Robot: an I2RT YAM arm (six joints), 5 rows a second.
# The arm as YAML. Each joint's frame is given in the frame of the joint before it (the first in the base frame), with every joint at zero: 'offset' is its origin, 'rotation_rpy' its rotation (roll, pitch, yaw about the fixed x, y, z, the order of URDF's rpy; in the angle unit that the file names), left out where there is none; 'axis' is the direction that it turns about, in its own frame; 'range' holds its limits. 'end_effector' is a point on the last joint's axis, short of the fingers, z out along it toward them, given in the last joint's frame.
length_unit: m
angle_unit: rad
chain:
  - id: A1
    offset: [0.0, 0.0, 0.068]
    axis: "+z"
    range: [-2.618, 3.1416]
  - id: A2
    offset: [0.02, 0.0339, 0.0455]
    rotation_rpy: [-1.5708, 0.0, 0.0]
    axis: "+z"
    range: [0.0, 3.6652]
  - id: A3
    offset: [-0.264, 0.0, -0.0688]
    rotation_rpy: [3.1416, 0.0, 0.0]
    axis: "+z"
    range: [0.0, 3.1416]
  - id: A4
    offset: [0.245, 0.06, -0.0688]
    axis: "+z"
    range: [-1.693, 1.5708]
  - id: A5
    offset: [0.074, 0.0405, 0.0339]
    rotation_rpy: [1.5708, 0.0, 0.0]
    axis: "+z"
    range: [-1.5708, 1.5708]
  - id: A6
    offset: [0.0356, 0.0, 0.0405]
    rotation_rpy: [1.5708, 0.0, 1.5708]
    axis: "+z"
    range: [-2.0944, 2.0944]
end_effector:
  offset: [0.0, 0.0, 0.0]
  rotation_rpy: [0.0, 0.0, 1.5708]
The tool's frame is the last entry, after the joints.
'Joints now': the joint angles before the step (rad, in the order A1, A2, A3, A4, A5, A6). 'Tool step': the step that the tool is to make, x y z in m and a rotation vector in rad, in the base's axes. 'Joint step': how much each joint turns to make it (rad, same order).
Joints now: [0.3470, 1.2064, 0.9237, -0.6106, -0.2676, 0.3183]
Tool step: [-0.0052, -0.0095, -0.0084, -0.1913, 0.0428, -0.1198]
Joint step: [-0.0001, 0.0022, -0.0014, -0.1020, 0.2041, 0.0004]
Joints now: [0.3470, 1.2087, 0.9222, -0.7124, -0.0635, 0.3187]
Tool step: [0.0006, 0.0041, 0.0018, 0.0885, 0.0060, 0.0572]
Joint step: [0.0001, -0.0001, -0.0002, 0.0244, -0.1026, -0.0006]
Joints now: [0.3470, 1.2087, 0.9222, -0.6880, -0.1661, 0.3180]
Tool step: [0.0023, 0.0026, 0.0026, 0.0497, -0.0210, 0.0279]
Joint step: [-0.0001, -0.0001, 0.0001, 0.0365, -0.0485, -0.0001]
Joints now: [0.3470, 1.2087, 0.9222, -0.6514, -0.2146, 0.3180]
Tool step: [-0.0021, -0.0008, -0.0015, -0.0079, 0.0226, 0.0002]
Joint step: [-0.0002, -0.0005, -0.0003, -0.0242, -0.0005, -0.0002]
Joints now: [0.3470, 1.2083, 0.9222, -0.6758, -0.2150, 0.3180]
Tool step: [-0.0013, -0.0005, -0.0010, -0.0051, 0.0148, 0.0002]
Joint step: [-0.0002, 0.0001, -0.0001, -0.0155, -0.0004, -0.0002]
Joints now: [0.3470, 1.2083, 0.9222, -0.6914, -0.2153, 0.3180]
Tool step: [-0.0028, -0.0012, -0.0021, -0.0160, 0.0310, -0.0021]
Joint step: [0.0000, 0.0005, 0.0002, -0.0345, 0.0049, -0.0007]
